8 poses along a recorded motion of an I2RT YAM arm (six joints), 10 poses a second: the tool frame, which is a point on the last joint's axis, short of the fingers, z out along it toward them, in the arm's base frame.
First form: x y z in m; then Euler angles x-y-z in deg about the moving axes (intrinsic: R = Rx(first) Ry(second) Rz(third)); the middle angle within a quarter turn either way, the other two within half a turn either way.
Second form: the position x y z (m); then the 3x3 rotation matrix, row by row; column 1 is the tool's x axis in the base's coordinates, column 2 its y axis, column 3 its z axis. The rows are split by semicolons. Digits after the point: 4 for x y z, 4 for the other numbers.
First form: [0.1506, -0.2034, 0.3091, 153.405, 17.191, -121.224]
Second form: 0.1506, -0.2034, 0.3091; -0.4952, 0.8169, 0.2956; 0.6961, 0.5767, -0.4277; -0.5198, -0.0061, -0.8542
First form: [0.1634, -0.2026, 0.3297, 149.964, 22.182, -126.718]
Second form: 0.1634, -0.2026, 0.3297; -0.5536, 0.7423, 0.3775; 0.5810, 0.6691, -0.4635; -0.5966, -0.0373, -0.8016
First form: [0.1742, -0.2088, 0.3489, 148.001, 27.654, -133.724]
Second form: 0.1742, -0.2088, 0.3489; -0.6122, 0.6401, 0.4641; 0.4429, 0.7639, -0.4694; -0.6550, -0.0818, -0.7512
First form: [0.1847, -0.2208, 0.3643, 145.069, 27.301, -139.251]
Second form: 0.1847, -0.2208, 0.3643; -0.6732, 0.5800, 0.4587; 0.3362, 0.7925, -0.5088; -0.6586, -0.1883, -0.7285
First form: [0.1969, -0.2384, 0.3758, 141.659, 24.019, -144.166]
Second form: 0.1969, -0.2384, 0.3758; -0.7405, 0.5347, 0.4070; 0.2545, 0.7837, -0.5666; -0.6220, -0.3160, -0.7164
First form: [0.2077, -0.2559, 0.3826, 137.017, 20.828, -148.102]
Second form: 0.2077, -0.2559, 0.3826; -0.7935, 0.4939, 0.3556; 0.1808, 0.7492, -0.6372; -0.5811, -0.4414, -0.6838
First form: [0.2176, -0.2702, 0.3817, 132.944, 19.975, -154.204]
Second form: 0.2176, -0.2702, 0.3817; -0.8462, 0.4090, 0.3416; 0.0713, 0.7222, -0.6880; -0.5281, -0.5578, -0.6403
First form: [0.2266, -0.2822, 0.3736, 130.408, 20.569, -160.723]
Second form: 0.2266, -0.2822, 0.3736; -0.8838, 0.3091, 0.3513; -0.0385, 0.7002, -0.7129; -0.4664, -0.6436, -0.6069
